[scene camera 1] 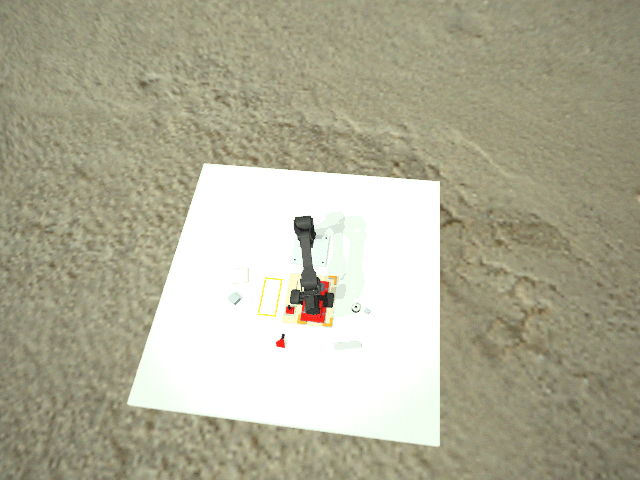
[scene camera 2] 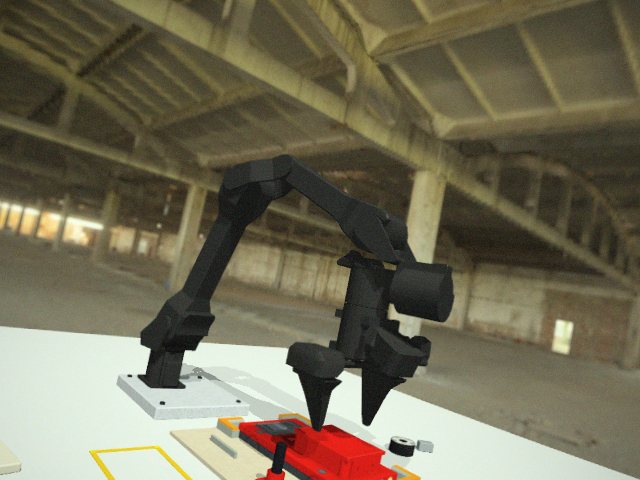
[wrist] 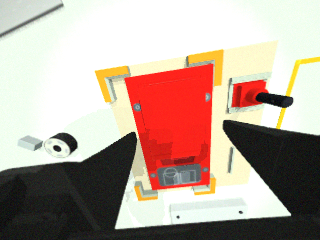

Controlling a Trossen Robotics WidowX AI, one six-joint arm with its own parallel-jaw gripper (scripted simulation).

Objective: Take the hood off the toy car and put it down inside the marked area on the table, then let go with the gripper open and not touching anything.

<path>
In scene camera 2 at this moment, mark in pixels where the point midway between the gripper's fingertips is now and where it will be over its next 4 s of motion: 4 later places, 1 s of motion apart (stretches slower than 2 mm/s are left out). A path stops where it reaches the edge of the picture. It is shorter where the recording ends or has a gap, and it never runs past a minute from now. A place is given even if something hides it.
My gripper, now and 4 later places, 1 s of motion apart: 342,428; 339,439; 337,450; 339,436; 346,402
</path>
